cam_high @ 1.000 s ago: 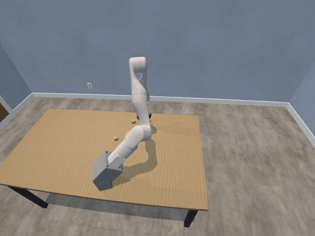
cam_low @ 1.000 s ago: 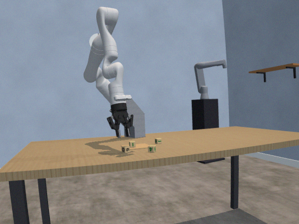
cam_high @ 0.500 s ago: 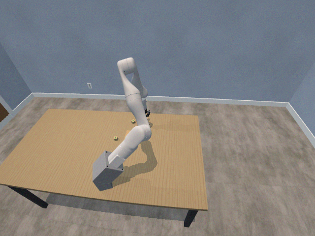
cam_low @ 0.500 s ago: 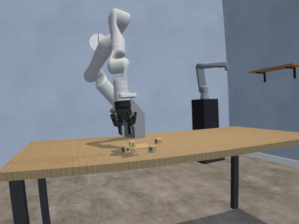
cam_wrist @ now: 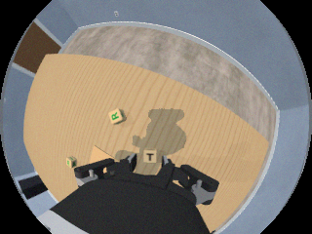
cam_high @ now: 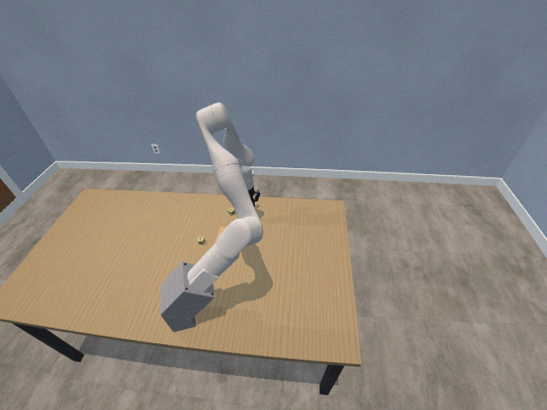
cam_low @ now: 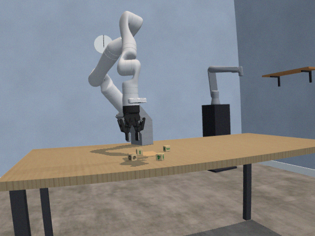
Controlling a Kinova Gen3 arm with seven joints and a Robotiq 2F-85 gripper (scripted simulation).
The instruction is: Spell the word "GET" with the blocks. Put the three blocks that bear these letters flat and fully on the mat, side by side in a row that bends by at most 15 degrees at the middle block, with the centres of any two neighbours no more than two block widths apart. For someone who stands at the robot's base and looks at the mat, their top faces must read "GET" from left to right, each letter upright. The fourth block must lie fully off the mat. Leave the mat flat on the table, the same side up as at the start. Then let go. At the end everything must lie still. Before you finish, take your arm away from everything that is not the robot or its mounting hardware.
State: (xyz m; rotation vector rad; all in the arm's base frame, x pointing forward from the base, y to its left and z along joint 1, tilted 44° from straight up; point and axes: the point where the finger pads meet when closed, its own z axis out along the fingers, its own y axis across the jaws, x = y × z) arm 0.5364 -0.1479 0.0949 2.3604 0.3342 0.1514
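The G block lies 120 mm behind my hand, 90 mm below it and 80 mm to the left of it. Also, from my hand: T block (90 mm below, 10 mm behind); then mat (130 mm behind, 110 mm to the left, 100 mm below).
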